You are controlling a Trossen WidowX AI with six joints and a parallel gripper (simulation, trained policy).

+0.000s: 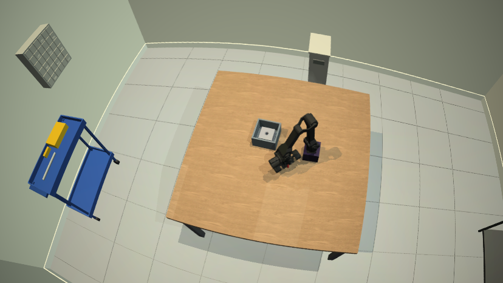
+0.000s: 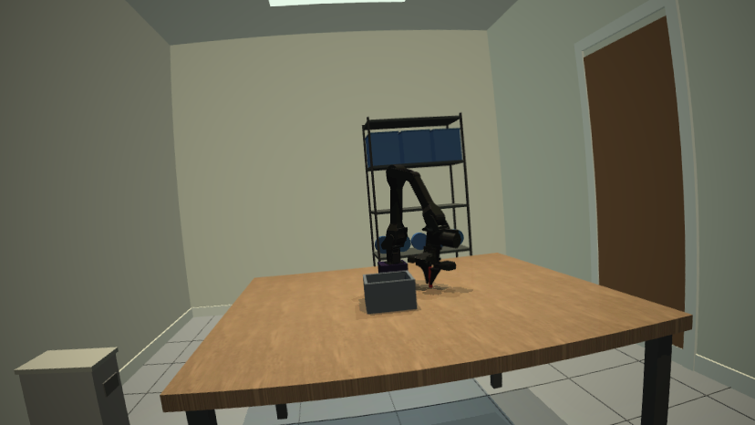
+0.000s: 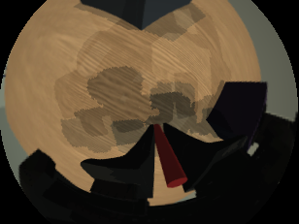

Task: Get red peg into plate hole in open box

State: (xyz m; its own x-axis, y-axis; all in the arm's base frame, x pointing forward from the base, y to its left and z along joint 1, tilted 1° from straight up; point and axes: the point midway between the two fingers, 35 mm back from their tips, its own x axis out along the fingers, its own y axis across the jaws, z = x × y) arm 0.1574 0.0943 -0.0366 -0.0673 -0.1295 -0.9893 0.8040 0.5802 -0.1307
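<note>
Right now the pale plate is 20 cm to the right of my gripper tip, 15 cm ahead of it and 3 cm above it. The rest, counted from my gripper tip: red peg (3 cm above, 1 cm to the left); grey box (20 cm to the right, 15 cm ahead, 1 cm above).
</note>
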